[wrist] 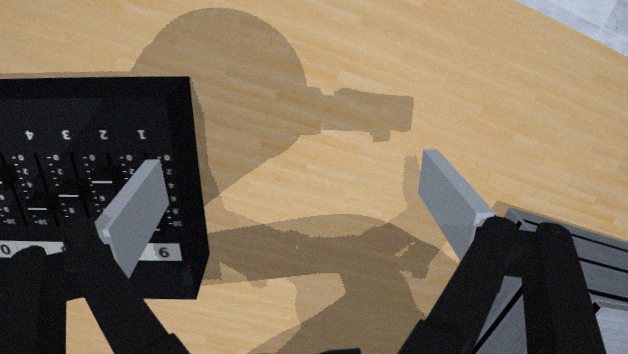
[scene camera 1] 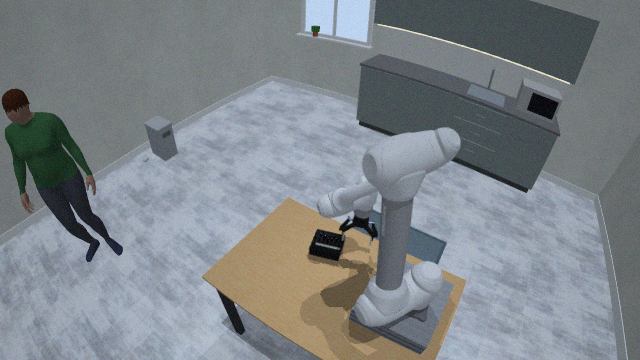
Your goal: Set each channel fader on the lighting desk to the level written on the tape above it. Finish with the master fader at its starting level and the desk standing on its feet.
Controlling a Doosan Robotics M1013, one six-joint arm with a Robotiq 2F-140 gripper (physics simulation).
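Frame: origin at the arm's base, x ahead, y left, z up, level; centimetres.
Seen in the pictures: gripper, between the fingertips: (wrist: 293, 177) (scene camera 1: 356, 241).
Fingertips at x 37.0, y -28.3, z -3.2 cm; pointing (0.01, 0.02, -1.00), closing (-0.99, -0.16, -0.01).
Pixels of each thing's top centre, then the offset from my fingertips to it. "spot": a spot on its surface instead. Level surfaces: height alone.
- black lighting desk, centre of its top: (wrist: 45, 224) (scene camera 1: 327, 240) dx +14.4, dy +5.0, dz -0.2 cm
- channel 2 cap, centre of its top: (wrist: 102, 181) dx +10.5, dy +1.7, dz -0.2 cm
- channel 3 cap, centre of its top: (wrist: 68, 195) dx +12.6, dy +2.8, dz -0.2 cm
- channel 4 cap, centre of its top: (wrist: 37, 208) dx +14.7, dy +4.0, dz -0.2 cm
- tape, a spot on its surface: (wrist: 172, 251) spot: dx +7.1, dy +7.1, dz -1.5 cm
- wooden table, height of its surface: dz -7.0 cm
The black lighting desk (scene camera 1: 326, 246) (wrist: 150, 112) stands flat on the table; its left part is cut off in the wrist view, where its markings appear upside down. The channel 2 cap (wrist: 102, 176) and channel 5 cap stand in the upper half of their scales, the channel 3 cap (wrist: 68, 189) lower, and the channel 4 cap (wrist: 37, 202) lower still. A finger mostly hides the channel 1 cap. The tape (wrist: 172, 251) is partly covered. The master fader is outside the wrist view. My gripper (scene camera 1: 357, 239) (wrist: 293, 177) is open and empty, one finger above the channel 1 end, the other beyond the desk.
The wooden table (scene camera 1: 260, 255) (wrist: 500, 115) carries the arm's grey base plate (scene camera 1: 440, 312) (wrist: 605, 265). A blue-grey panel (scene camera 1: 425, 243) is behind the arm at the table's far side. A person in green (scene camera 1: 42, 150) stands on the floor at the left, away from the table.
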